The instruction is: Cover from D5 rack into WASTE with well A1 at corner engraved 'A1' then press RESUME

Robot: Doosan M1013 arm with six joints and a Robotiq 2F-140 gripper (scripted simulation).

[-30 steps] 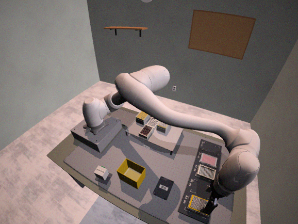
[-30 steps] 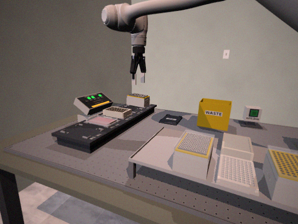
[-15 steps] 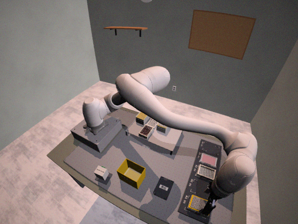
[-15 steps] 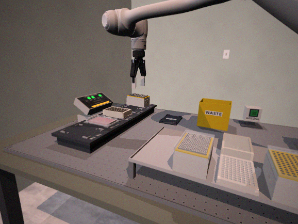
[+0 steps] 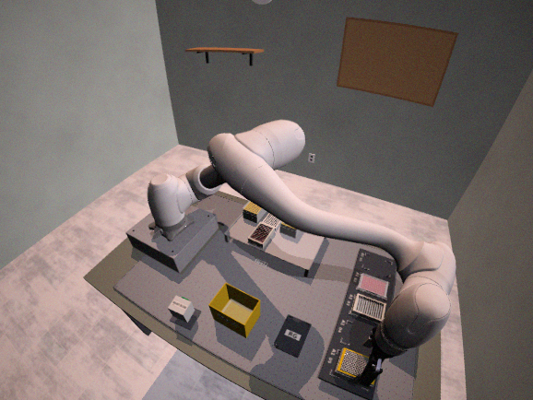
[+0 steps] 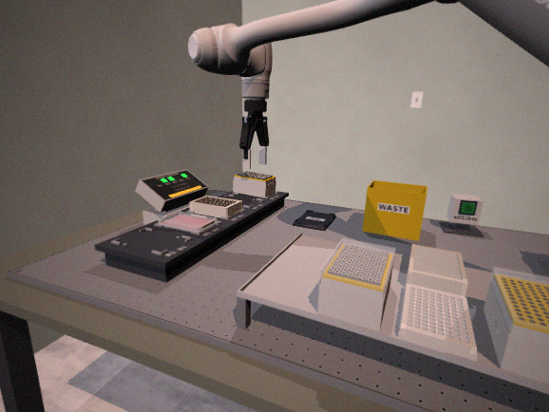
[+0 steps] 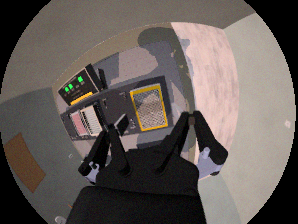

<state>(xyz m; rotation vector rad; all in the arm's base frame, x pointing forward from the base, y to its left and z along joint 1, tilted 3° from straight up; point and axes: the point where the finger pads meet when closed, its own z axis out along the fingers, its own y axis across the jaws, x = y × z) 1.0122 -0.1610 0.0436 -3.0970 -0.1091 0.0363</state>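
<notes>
Right now the tip rack is 7 cm below my hand, 1 cm to the right of it and 1 cm behind it. Also, from my hand: pink plate 37 cm to the left, 11 cm below, 3 cm behind; regrip nest 25 cm behind, 16 cm below, 3 cm to the left; reservoir 25 cm to the left, 11 cm below, 2 cm behind.
</notes>
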